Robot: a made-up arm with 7 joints.
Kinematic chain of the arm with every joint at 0, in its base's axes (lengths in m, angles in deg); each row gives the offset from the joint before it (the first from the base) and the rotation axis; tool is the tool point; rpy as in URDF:
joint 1: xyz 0 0 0.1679 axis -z
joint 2: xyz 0 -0.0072 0.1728 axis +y
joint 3: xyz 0 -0.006 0.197 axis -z
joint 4: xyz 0 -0.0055 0.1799 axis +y
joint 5: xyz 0 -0.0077 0.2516 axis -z
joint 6: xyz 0 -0.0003 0.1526 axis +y
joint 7: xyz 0 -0.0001 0.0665 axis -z
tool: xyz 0 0 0 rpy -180 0 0
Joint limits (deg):
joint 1: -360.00..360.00
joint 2: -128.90..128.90
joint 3: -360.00..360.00
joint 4: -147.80..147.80
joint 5: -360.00..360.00
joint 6: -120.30..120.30
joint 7: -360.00..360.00
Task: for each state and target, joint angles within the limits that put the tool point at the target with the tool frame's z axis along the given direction. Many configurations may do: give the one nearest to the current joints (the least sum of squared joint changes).
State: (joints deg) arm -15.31 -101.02 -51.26 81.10 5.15 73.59 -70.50
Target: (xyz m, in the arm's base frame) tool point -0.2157 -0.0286 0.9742 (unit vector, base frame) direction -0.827 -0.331 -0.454
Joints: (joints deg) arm -22.76 -56.54 -13.50 63.52 14.91 57.70 -70.50
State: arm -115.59 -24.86 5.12 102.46 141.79 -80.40 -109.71
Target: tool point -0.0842 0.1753 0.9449 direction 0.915 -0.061 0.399
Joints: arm -123.82 -20.50 7.72 66.80 129.49 -87.92 -109.71
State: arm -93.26 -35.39 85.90 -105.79 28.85 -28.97 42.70
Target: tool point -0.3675 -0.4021 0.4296 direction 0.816 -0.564 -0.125
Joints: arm -99.98 -67.19 81.59 -89.48 38.93 -50.46 42.70
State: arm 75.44 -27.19 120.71 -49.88 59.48 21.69 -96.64
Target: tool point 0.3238 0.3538 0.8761 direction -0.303 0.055 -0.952
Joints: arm 102.62 -66.94 141.72 -61.91 76.30 -17.86 -96.64
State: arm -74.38 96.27 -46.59 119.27 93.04 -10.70 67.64
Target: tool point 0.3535 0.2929 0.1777 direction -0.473 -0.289 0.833
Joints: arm -26.97 47.03 -19.17 111.74 125.03 20.22 67.64
